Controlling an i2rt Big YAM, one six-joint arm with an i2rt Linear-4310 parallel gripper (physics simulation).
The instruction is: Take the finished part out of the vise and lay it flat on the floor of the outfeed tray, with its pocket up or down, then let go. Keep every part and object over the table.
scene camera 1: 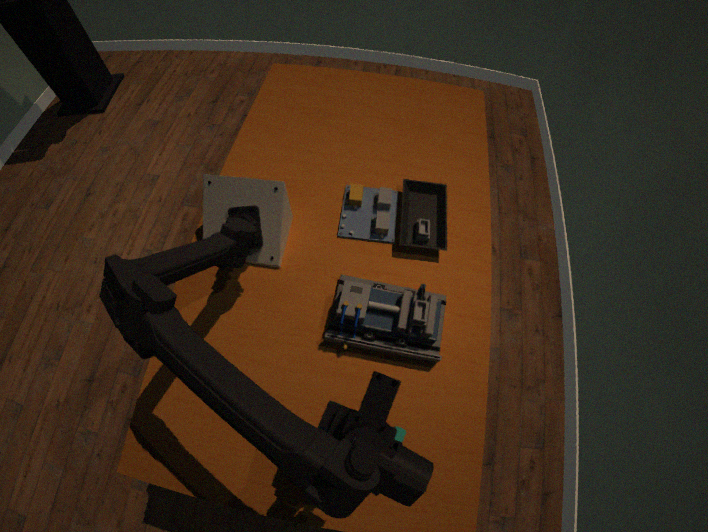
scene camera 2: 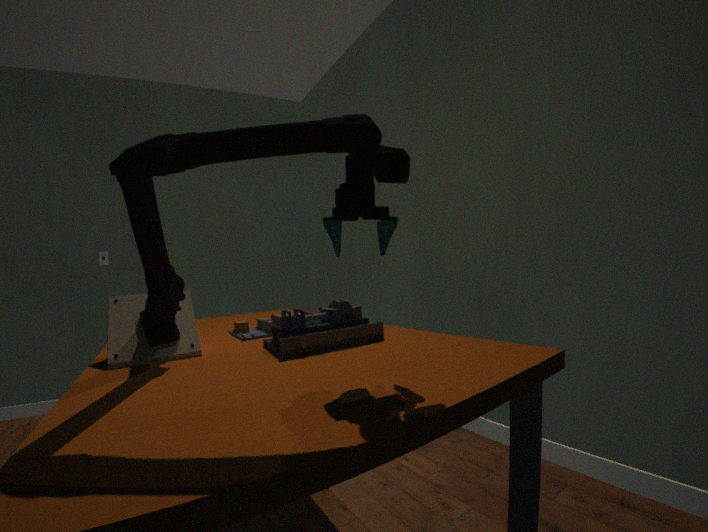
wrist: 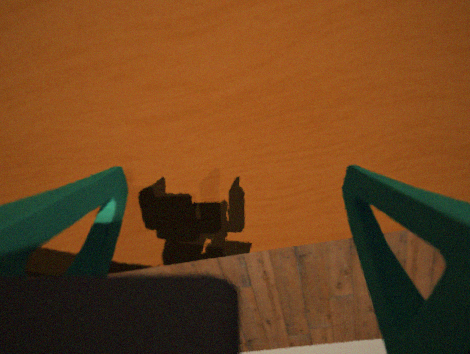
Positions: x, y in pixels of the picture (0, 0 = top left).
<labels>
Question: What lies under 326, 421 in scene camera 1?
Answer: The gripper.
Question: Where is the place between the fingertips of the gripper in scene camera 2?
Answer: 360, 256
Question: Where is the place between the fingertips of the gripper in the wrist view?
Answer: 235, 178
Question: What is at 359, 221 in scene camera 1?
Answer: A blue-grey plate.
</labels>
